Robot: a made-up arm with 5 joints. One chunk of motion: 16 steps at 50 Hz.
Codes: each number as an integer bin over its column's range. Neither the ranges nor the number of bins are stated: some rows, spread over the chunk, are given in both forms.
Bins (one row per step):
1: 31 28 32 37 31 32
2: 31 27 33 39 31 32
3: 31 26 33 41 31 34
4: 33 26 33 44 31 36
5: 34 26 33 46 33 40
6: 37 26 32 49 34 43
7: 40 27 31 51 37 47
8: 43 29 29 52 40 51
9: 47 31 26 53 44 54
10: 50 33 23 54 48 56
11: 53 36 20 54 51 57
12: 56 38 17 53 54 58
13: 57 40 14 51 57 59
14: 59 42 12 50 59 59
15: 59 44 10 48 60 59
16: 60 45 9 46 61 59
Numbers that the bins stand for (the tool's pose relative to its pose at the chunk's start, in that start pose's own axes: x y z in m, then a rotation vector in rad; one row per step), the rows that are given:
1: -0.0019 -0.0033 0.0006 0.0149 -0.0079 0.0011
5: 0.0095 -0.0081 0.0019 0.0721 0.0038 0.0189
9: 0.0590 0.0038 -0.0070 0.1165 0.0684 0.0500
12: 0.0933 0.0205 -0.0184 0.1165 0.1271 0.0589
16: 0.1086 0.0371 -0.0286 0.0721 0.1683 0.0611
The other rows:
2: -0.0019 -0.0057 0.0019 0.0276 -0.0079 0.0011
3: -0.0019 -0.0081 0.0019 0.0403 -0.0079 0.0056
4: 0.0057 -0.0081 0.0019 0.0594 -0.0079 0.0100
6: 0.0210 -0.0081 0.0006 0.0911 0.0097 0.0256
7: 0.0324 -0.0057 -0.0006 0.1038 0.0273 0.0344
8: 0.0438 -0.0010 -0.0032 0.1102 0.0449 0.0433
10: 0.0705 0.0086 -0.0108 0.1229 0.0919 0.0544
11: 0.0819 0.0157 -0.0146 0.1229 0.1095 0.0567
13: 0.0971 0.0252 -0.0222 0.1038 0.1448 0.0611
14: 0.1048 0.0300 -0.0248 0.0975 0.1565 0.0611
15: 0.1048 0.0348 -0.0273 0.0848 0.1624 0.0611

